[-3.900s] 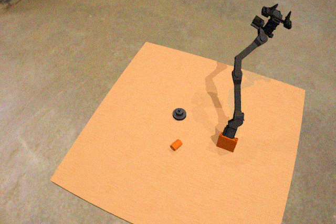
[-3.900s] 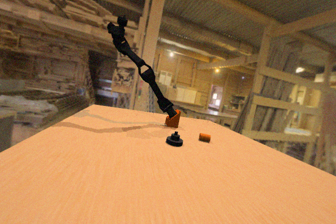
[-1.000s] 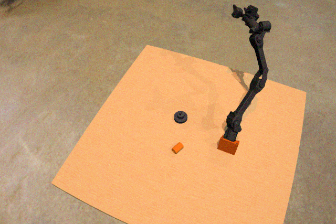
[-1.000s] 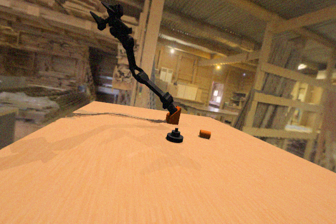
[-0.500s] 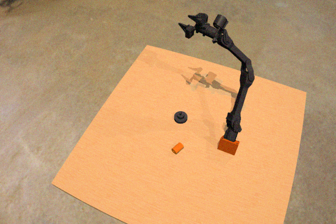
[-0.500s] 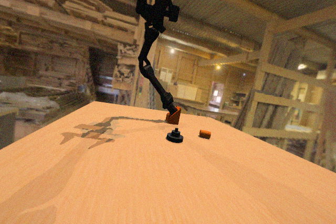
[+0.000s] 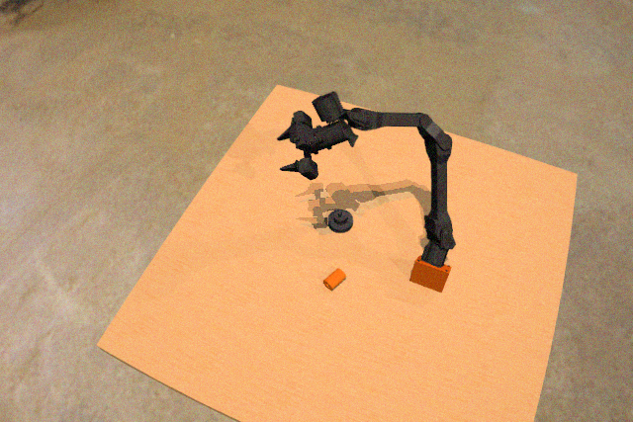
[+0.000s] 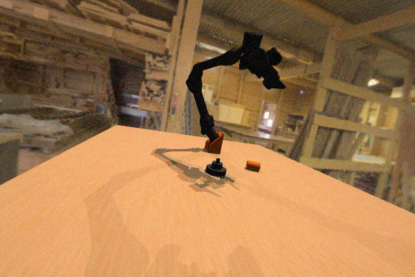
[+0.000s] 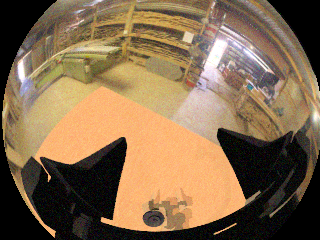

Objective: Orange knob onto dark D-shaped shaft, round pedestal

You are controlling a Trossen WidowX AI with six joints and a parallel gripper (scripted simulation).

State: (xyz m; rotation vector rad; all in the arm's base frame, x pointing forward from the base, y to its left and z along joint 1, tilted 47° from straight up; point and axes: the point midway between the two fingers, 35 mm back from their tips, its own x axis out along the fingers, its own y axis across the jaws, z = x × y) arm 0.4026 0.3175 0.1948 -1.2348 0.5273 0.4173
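My gripper tip is now 220 mm past the orange knob, 70 mm to the right of it and 360 mm above it. The rest, counted from my gripper tip: dark round pedestal: 120 mm behind, 130 mm to the right, 350 mm below.
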